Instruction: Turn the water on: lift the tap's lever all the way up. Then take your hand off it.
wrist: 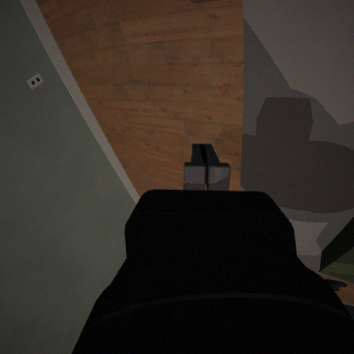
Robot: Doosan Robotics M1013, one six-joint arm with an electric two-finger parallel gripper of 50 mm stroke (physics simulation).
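Frame: origin at the arm's base, x ahead, y left, z up, level; centimetres.
Seen in the pictures: gripper, fingertip midpoint: (201, 156).
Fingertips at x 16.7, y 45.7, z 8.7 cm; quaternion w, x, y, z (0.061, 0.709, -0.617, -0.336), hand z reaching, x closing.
Observation:
A point is followed by its place in that frame.
My gripper (201, 156) {x 16.7, y 45.7, z 8.7 cm} is shut with its two fingertips together and nothing between them. It shows in the middle of the wrist view, pointing away from the dark gripper body that fills the lower part. Neither the tap nor its lever shows in this view, so where the gripper is relative to them cannot be told.
A wooden floor (160, 70) lies beyond the fingers. A green wall (45, 165) with a pale skirting board (75, 85) and a socket (35, 81) is at the left. A grey surface (315, 45) {x 22.3, y 39.1, z -6.8 cm} with the arm's shadow is at the right. A dark green object (342, 262) {x -9.6, y 16.9, z -0.9 cm} shows at the lower right.

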